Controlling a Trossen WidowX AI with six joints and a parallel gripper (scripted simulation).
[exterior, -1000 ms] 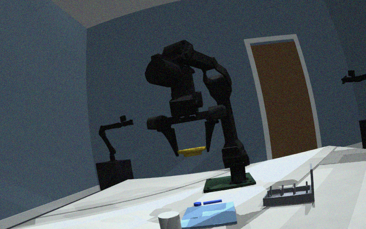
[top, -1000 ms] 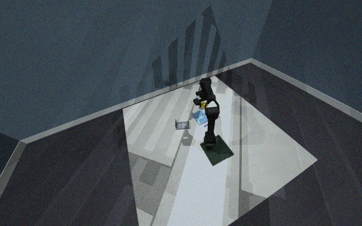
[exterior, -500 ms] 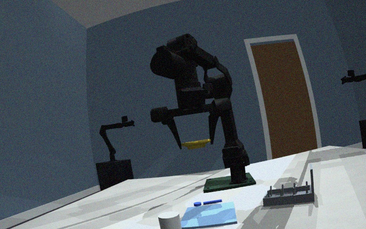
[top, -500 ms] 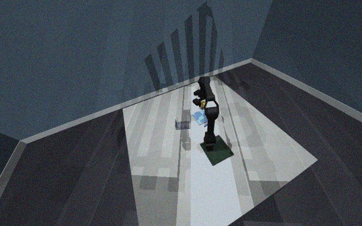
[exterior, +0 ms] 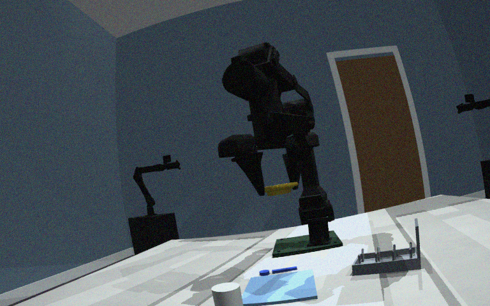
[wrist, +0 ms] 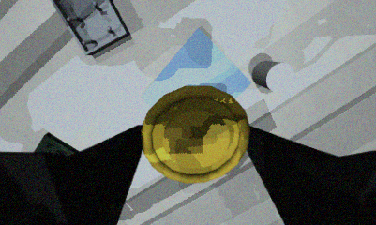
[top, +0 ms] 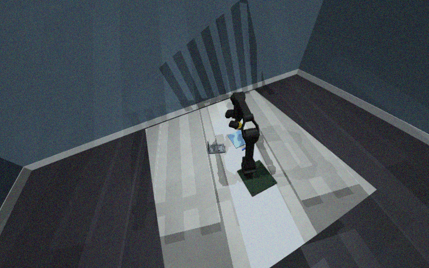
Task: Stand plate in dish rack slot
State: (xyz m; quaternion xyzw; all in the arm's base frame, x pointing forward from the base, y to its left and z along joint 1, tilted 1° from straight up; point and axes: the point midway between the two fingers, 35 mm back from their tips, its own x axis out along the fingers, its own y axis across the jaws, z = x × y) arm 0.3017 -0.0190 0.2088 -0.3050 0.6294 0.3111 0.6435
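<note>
Now: the grey dish rack 4 cm behind my gripper tip, 18 cm to the left of it and 16 cm below it. From my gripper tip the other things lie so: blue mat (1 cm ahead, 2 cm to the right, 18 cm below); yellow plate (1 cm above).
</note>
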